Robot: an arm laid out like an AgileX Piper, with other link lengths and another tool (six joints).
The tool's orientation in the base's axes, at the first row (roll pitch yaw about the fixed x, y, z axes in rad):
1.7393 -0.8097 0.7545
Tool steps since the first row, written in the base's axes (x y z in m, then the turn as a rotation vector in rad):
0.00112 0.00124 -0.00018 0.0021 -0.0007 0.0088
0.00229 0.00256 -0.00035 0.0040 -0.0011 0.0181
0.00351 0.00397 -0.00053 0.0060 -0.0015 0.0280
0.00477 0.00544 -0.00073 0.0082 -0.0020 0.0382
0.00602 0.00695 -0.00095 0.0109 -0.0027 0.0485
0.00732 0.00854 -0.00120 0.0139 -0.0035 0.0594
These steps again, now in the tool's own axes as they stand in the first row. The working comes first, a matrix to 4 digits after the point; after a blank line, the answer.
The tool's axes in the first row as the columns of a matrix, in the base's axes (used below as rounded here):
0.5025 -0.4052 0.7637
0.4724 -0.6111 -0.6351
0.7241 0.6799 -0.1157

0.00102 -0.00133 0.00009 0.0071 0.0056 0.0010
0.00211 -0.00273 0.00016 0.0146 0.0114 0.0017
0.00326 -0.00421 0.00022 0.0226 0.0175 0.0023
0.00444 -0.00575 0.00027 0.0308 0.0239 0.0031
0.00562 -0.00733 0.00029 0.0393 0.0302 0.0044
0.00684 -0.00900 0.00031 0.0483 0.0369 0.0060

